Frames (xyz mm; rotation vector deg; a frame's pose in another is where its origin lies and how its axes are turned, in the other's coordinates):
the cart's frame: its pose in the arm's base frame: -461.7 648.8 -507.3 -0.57 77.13 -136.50
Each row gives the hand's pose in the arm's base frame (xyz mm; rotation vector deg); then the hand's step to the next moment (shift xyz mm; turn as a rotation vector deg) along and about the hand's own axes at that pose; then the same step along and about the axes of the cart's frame.
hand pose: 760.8 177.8 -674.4 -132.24 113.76 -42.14
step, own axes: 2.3 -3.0 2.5 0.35 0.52 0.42
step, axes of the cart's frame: -2.7 2.8 2.4 0.55 0.49 0.17
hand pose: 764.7 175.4 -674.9 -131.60 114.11 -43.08
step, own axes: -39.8 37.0 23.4 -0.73 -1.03 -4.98
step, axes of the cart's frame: 27.3 17.5 -49.5 -0.85 -5.06 0.28
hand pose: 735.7 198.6 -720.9 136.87 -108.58 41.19
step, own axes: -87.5 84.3 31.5 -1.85 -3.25 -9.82
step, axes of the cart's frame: 73.2 17.7 -100.4 -2.93 -10.09 0.29
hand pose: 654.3 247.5 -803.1 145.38 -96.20 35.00
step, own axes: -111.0 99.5 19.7 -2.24 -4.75 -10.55
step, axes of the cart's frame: 106.7 -3.1 -105.9 -4.38 -10.94 -0.02
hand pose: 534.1 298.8 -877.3 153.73 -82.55 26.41
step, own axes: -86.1 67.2 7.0 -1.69 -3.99 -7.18
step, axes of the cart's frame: 86.9 -16.4 -64.5 -3.67 -7.53 -0.35
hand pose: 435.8 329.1 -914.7 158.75 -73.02 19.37
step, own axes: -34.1 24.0 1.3 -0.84 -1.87 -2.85
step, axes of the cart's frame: 34.8 -9.7 -20.8 -1.66 -3.07 -0.39
